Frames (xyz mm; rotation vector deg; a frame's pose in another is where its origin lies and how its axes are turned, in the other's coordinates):
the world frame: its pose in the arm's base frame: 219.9 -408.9 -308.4 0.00 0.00 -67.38
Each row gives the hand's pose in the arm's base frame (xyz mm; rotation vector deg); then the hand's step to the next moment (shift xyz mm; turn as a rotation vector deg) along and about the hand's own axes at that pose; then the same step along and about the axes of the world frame.
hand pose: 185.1 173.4 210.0 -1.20 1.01 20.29
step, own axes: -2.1 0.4 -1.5 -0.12 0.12 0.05
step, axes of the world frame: -0.5 -2.1 -1.5 -0.13 -0.11 0.05
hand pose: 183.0 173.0 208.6 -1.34 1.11 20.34
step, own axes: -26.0 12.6 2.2 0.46 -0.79 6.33
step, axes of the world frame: -13.7 -25.4 2.6 0.69 0.58 6.33
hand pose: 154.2 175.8 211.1 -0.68 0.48 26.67
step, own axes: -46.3 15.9 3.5 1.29 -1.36 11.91
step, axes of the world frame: -12.6 -47.3 3.8 1.14 1.50 11.91
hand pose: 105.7 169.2 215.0 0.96 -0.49 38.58
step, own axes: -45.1 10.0 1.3 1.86 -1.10 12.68
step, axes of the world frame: 2.8 -46.1 0.8 0.75 1.97 12.69
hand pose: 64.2 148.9 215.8 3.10 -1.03 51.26
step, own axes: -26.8 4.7 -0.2 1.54 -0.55 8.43
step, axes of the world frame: 8.7 -25.8 -1.0 0.19 1.49 8.45
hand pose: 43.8 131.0 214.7 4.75 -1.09 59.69
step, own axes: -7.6 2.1 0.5 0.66 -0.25 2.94
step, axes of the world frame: 2.9 -7.3 0.2 0.04 0.65 2.95
